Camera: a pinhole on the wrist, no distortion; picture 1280 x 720 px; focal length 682.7 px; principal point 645.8 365.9 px. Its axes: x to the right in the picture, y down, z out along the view. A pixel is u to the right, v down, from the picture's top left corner.
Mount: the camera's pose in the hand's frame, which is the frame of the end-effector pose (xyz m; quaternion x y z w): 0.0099 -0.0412 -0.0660 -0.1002 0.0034 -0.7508 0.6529
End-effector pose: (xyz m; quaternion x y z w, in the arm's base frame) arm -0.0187 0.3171 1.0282 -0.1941 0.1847 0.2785 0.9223
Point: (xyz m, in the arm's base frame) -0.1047 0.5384 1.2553
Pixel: 372.3 60.9
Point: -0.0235 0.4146 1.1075
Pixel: 387.6 201.4
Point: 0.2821 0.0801 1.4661
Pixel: outside the picture
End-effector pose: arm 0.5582 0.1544 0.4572 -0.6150 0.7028 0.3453 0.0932
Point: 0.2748 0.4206 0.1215
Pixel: 527.2 276.2
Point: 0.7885 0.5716 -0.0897
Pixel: 1202.0 220.2
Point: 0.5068 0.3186 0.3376
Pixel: 652.9 89.0
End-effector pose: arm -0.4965 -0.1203 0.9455 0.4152 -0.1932 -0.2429 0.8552
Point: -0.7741 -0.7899 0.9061
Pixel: 1232.8 516.2
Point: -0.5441 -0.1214 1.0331
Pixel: 313.2 41.8
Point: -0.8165 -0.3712 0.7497
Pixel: outside the picture
